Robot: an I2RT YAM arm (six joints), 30 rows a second.
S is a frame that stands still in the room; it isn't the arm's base.
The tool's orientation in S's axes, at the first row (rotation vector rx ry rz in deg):
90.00 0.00 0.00
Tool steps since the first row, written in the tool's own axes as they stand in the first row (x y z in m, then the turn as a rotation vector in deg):
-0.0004 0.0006 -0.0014 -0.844 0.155 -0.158
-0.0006 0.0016 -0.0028 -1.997 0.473 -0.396
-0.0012 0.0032 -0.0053 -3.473 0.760 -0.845
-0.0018 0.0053 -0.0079 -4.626 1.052 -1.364
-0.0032 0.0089 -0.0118 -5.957 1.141 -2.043
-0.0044 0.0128 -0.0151 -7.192 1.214 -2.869
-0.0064 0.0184 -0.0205 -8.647 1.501 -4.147
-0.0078 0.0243 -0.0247 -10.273 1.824 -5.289
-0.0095 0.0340 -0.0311 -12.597 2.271 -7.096
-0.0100 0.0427 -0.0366 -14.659 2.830 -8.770
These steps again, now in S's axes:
-0.0004 0.0014 0.0006 -0.844 0.158 0.155
-0.0006 0.0028 0.0016 -1.997 0.396 0.473
-0.0012 0.0053 0.0032 -3.473 0.845 0.760
-0.0018 0.0079 0.0053 -4.626 1.364 1.052
-0.0032 0.0118 0.0089 -5.957 2.043 1.141
-0.0044 0.0151 0.0128 -7.192 2.869 1.214
-0.0064 0.0205 0.0184 -8.647 4.147 1.501
-0.0078 0.0247 0.0243 -10.273 5.289 1.824
-0.0095 0.0311 0.0340 -12.597 7.096 2.271
-0.0100 0.0366 0.0427 -14.659 8.770 2.830

